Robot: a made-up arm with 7 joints.
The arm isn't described. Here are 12 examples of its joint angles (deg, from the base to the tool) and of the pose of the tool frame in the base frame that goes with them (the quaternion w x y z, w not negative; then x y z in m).
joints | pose
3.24 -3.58 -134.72 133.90 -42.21 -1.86 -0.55 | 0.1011 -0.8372 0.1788 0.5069 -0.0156 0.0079 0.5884
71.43 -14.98 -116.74 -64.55 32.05 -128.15 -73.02 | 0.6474 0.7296 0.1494 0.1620 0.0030 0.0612 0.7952
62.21 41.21 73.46 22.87 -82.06 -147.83 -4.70 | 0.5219 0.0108 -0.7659 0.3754 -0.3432 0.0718 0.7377
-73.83 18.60 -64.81 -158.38 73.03 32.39 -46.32 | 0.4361 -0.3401 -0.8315 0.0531 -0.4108 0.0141 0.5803
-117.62 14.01 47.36 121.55 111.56 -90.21 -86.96 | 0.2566 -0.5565 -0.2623 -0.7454 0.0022 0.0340 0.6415
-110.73 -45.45 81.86 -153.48 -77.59 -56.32 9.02 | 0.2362 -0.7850 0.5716 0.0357 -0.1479 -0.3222 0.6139
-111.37 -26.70 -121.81 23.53 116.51 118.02 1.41 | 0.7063 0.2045 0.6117 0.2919 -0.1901 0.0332 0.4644
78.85 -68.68 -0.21 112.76 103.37 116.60 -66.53 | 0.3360 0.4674 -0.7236 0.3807 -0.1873 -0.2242 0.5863
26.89 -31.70 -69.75 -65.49 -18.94 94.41 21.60 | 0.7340 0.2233 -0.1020 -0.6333 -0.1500 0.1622 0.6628
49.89 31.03 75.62 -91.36 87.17 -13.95 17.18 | 0.3828 -0.4812 -0.6466 0.4515 -0.3870 0.0216 0.8494
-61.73 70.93 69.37 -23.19 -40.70 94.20 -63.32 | 0.6108 0.4712 -0.4167 -0.4809 -0.2046 0.1725 0.6785
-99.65 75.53 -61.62 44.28 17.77 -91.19 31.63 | 0.4861 -0.5884 0.1504 0.6284 -0.3431 -0.0414 0.6557
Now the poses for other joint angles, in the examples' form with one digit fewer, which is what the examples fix.
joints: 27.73 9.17 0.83 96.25 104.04 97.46 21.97
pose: 0.594 0.392 -0.024 0.702 -0.233 -0.019 0.703
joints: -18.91 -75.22 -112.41 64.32 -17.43 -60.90 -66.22
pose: 0.106 -0.400 0.498 -0.762 0.093 -0.058 0.740
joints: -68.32 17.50 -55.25 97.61 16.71 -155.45 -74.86
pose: 0.272 -0.854 -0.304 0.322 -0.331 0.070 0.580
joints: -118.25 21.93 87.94 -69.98 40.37 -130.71 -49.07
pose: 0.727 0.616 -0.148 -0.265 -0.013 -0.137 0.487
